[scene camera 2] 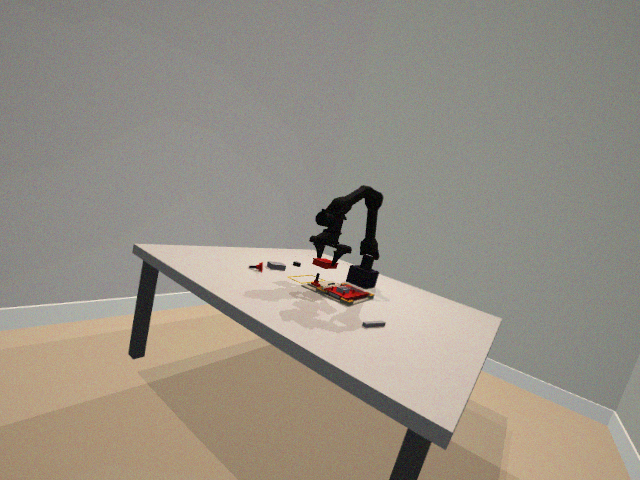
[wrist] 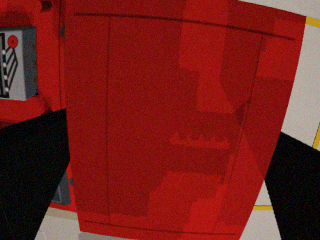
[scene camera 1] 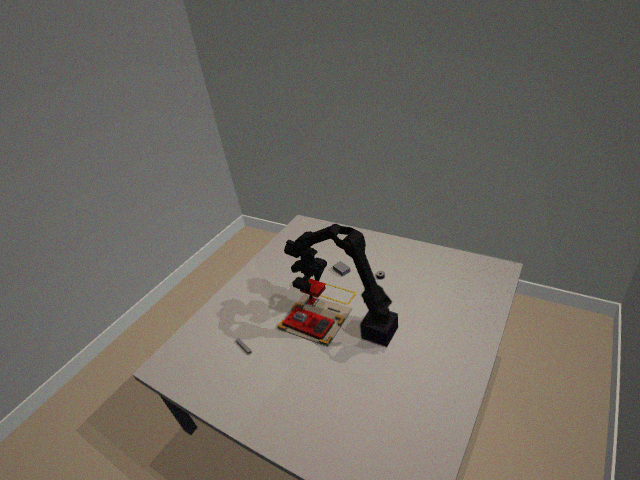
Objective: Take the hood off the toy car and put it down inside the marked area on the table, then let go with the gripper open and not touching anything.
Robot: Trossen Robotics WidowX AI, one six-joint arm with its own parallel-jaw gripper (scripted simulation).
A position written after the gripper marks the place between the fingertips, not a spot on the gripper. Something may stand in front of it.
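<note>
Scene camera 1 shows a red toy car (scene camera 1: 316, 326). In scene camera 2 there is the gripper (scene camera 2: 325, 263), and it holds a hood (wrist: 172, 119). The wrist view shows the gripper (wrist: 172, 130) too.
</note>
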